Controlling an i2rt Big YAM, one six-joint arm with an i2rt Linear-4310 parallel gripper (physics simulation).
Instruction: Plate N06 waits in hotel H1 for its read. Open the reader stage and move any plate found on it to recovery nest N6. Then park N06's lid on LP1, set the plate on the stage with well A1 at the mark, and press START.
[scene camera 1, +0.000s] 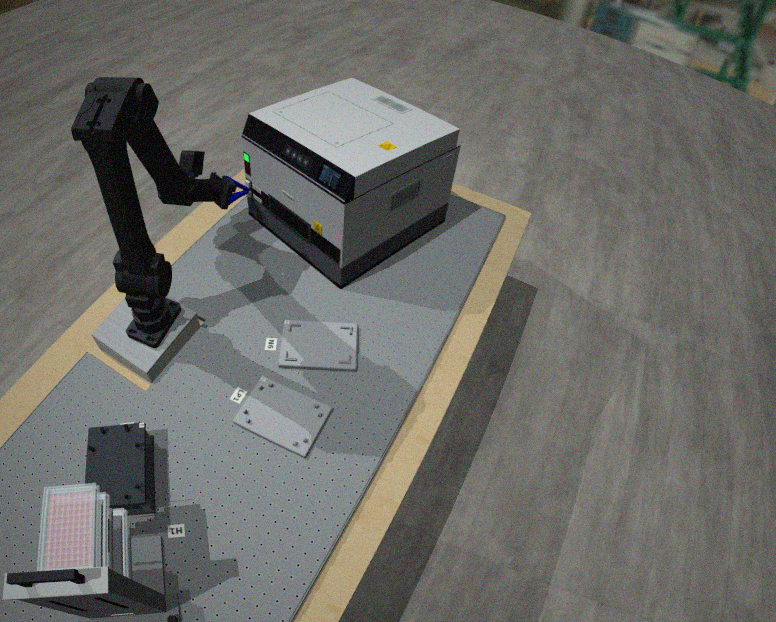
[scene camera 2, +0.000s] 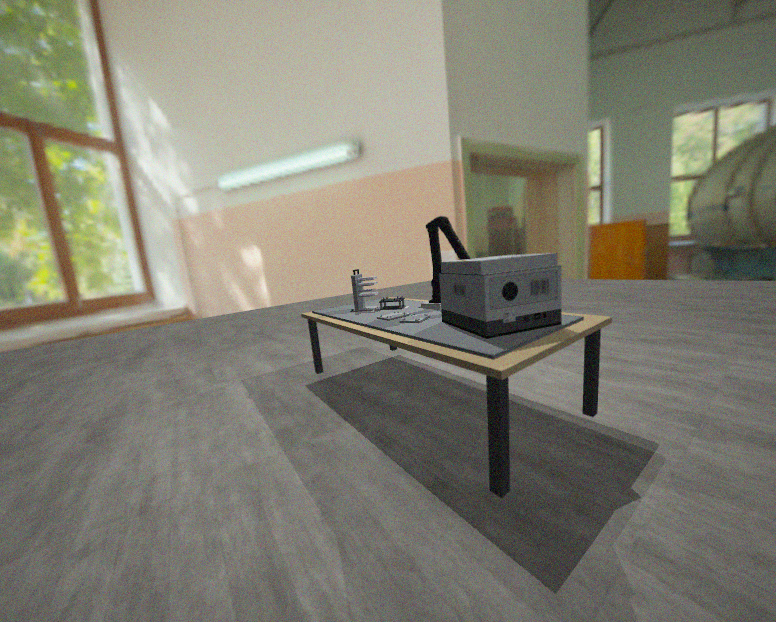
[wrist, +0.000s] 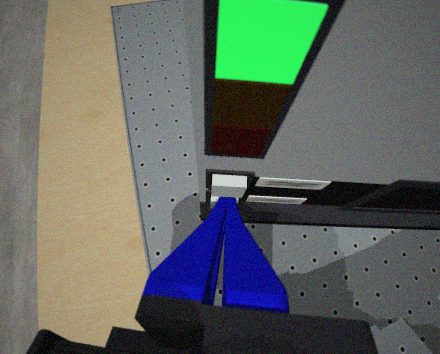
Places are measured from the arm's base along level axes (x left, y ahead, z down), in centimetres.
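Pixels of known places: gripper, between the fingertips: (scene camera 1: 248, 190) (wrist: 227, 198); arm's base, origin of its link: (scene camera 1: 154, 322) (scene camera 2: 439, 301).
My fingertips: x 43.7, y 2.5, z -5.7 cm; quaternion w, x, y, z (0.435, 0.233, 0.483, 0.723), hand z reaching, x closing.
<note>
Ahead of a thing's pixels: the offset from my fingertips to its top centre. "spot": to the spot under its first point.
The reader {dz -21.7, dx +9.7, dy +24.4 cm} (scene camera 1: 395, 165) (scene camera 2: 498, 291) stands at the far end of the table, its front stage slot closed as far as I can see. Its status light {spot: dz -10.5, dx +0.3, dy +0.1 cm} (scene camera 1: 246, 157) (wrist: 265, 42) is green. A white button {dz -3.1, dx +0.3, dy +0.0 cm} (wrist: 229, 185) sits below the light in the wrist view. My gripper (scene camera 1: 248, 190) (wrist: 227, 198) is shut and empty, its blue tips right at the button; contact cannot be told. Plates stand in hotel H1, with a pink-welled plate {dz -13.7, dx -91.5, dy +17.9 cm} (scene camera 1: 69, 528) on top. Nest N6 {dz +7.7, dx -33.8, dy +33.9 cm} (scene camera 1: 318, 345) and lid park LP1 {dz +7.5, dx -52.4, dy +33.2 cm} (scene camera 1: 283, 417) hold nothing. Well A1's mark does not show.
Hotel H1 (scene camera 1: 136, 592) (scene camera 2: 356, 291) stands at the table's near end in scene camera 1. A dark pegged block {dz +1.9, dx -76.7, dy +9.2 cm} (scene camera 1: 116, 463) stands beside it. The arm's base (scene camera 1: 148, 336) is at the table's left edge. The reader's front runs to the right of my fingers in the wrist view.
</note>
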